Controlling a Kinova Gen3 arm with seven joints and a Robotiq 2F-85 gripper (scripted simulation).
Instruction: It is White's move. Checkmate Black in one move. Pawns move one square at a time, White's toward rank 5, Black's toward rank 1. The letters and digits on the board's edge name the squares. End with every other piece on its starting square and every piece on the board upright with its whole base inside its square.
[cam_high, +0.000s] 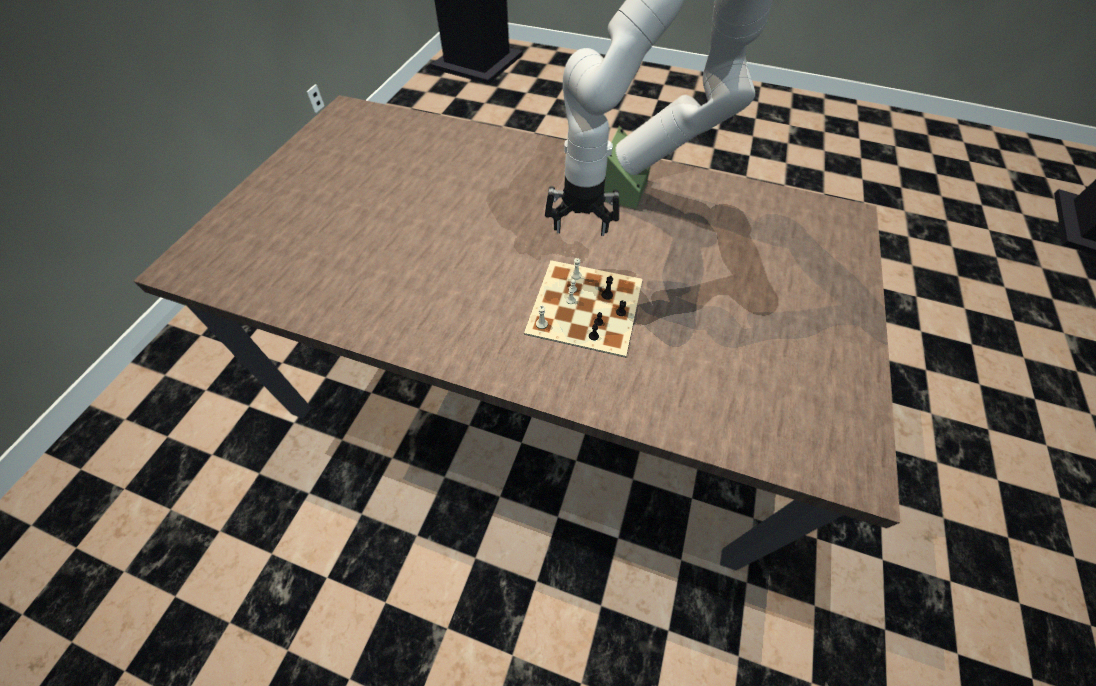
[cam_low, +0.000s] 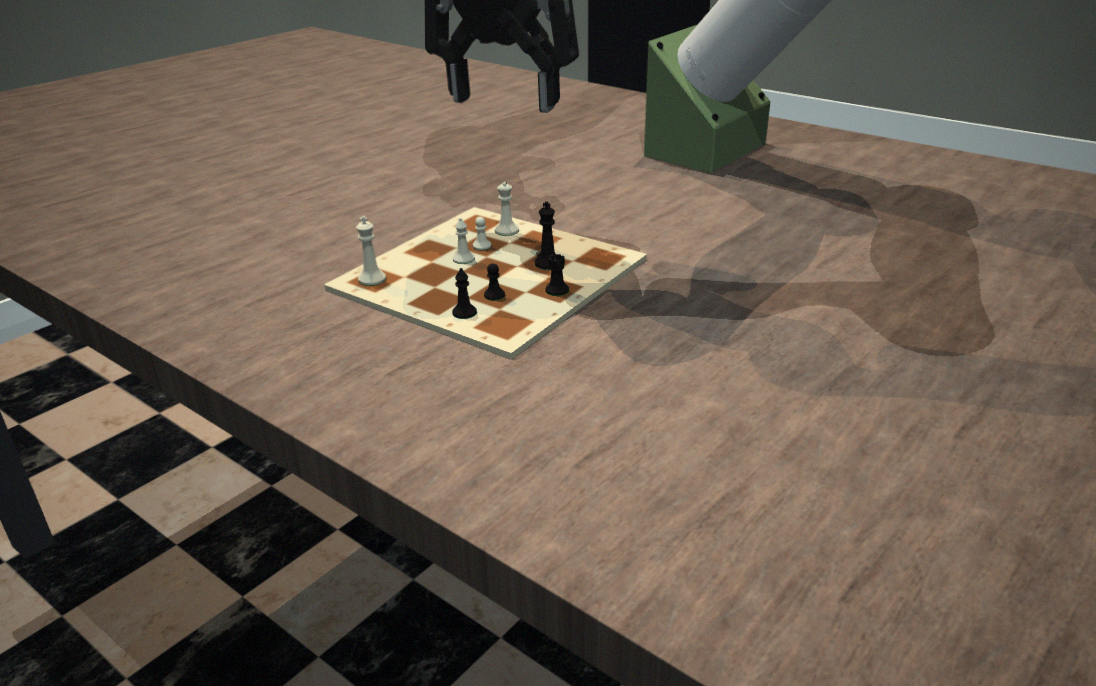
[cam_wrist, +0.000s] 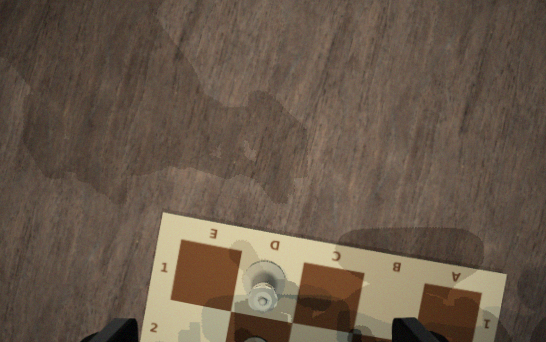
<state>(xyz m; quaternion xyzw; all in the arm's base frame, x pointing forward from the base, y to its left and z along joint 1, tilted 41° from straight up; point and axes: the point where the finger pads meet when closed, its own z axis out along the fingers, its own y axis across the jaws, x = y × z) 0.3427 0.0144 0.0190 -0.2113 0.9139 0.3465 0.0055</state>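
Now: hand 110 mm above the white queen. From my hand the other things lie so: white pawn 120 mm below, 50 mm ahead, 10 mm to the left; then black king 100 mm below, 90 mm to the left, 30 mm ahead; then white bishop 110 mm below, 80 mm ahead, 20 mm to the left.
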